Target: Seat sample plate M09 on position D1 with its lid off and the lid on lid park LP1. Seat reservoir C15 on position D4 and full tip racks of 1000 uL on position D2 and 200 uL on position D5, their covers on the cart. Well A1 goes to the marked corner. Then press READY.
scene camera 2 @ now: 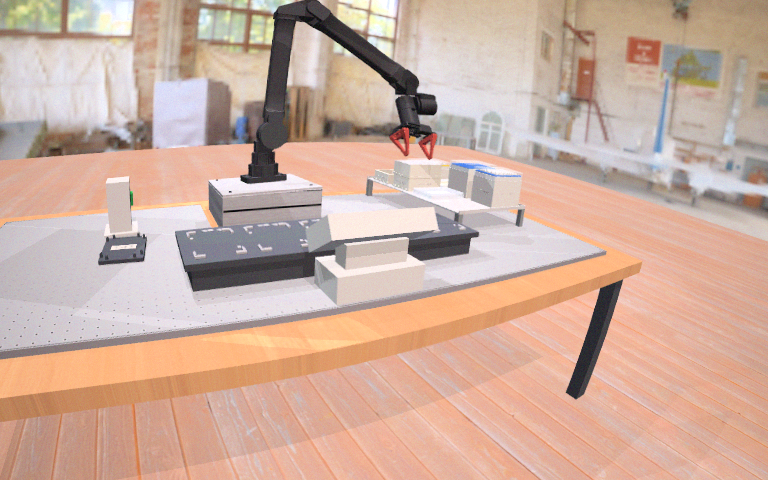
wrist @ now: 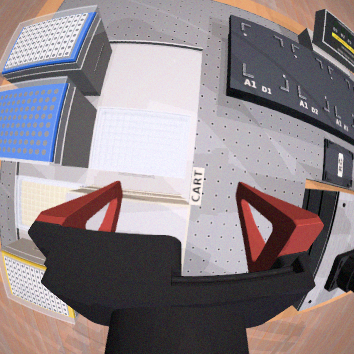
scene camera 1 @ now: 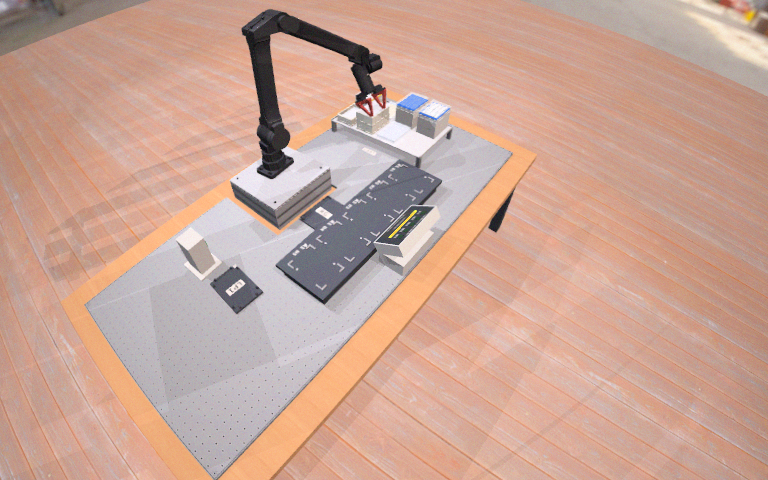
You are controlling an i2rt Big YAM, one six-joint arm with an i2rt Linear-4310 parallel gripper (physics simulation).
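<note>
My gripper (scene camera 1: 377, 111) (scene camera 2: 417, 157) (wrist: 178, 187) is open and empty, above a cream box (scene camera 1: 372, 122) (scene camera 2: 416, 176) on the cart (scene camera 1: 421, 148) (wrist: 155, 75). A flat clear-topped plate (scene camera 1: 394, 132) (wrist: 142, 142) lies beside the box. A solid blue-topped rack (scene camera 1: 411, 103) (wrist: 30, 120) and a rack with a white, blue-edged top (scene camera 1: 434, 109) (wrist: 50, 42) stand on the cart. A yellow-edged rack (wrist: 35, 285) and a pale yellow plate (wrist: 42, 200) show in the wrist view. M09 and C15 labels are unreadable. The dark deck (scene camera 1: 314, 266) (wrist: 260, 55) holds no labware.
The display panel (scene camera 1: 406, 226) (scene camera 2: 373, 226) (wrist: 340, 32) stands at the deck's front edge. The dark LP1 park (scene camera 1: 249, 297) (scene camera 2: 121, 257) lies beside a cream tower (scene camera 1: 195, 249) (scene camera 2: 118, 203). The RG pad (scene camera 1: 311, 217) (wrist: 330, 155) lies between the deck and the arm's base.
</note>
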